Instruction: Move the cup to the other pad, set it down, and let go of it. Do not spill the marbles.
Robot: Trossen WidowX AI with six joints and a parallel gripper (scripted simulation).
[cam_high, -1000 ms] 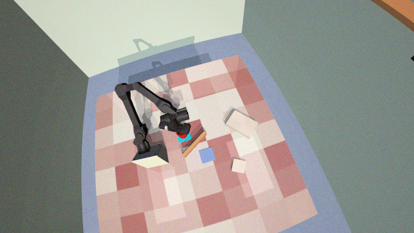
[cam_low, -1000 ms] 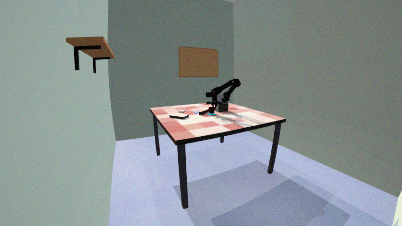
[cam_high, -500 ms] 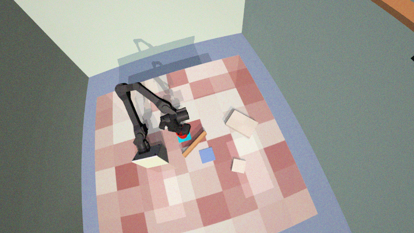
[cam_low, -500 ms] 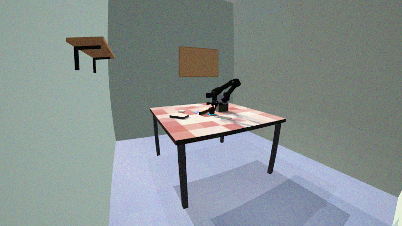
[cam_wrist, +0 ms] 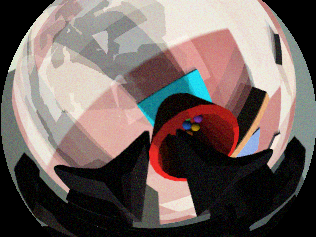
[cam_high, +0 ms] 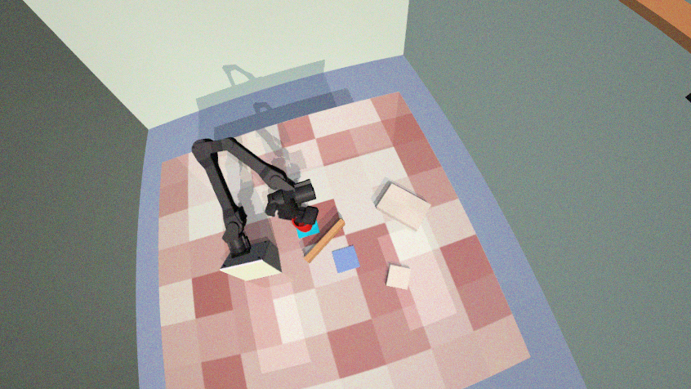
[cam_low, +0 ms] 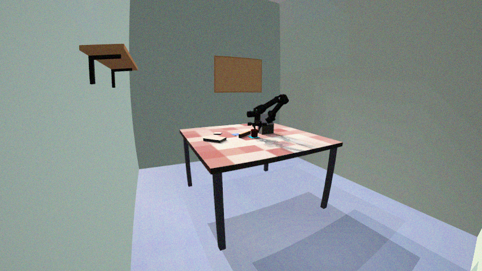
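Right now my gripper tip is 2 cm to the left of the red cup, 2 cm short of it and 1 cm above it. Also, from my gripper tip: wooden bar: 11 cm to the right, 7 cm ahead, 4 cm below; cyan pad: 5 cm below, 2 cm to the right, 2 cm ahead; blue pad: 20 cm to the right, 12 cm ahead, 5 cm below.
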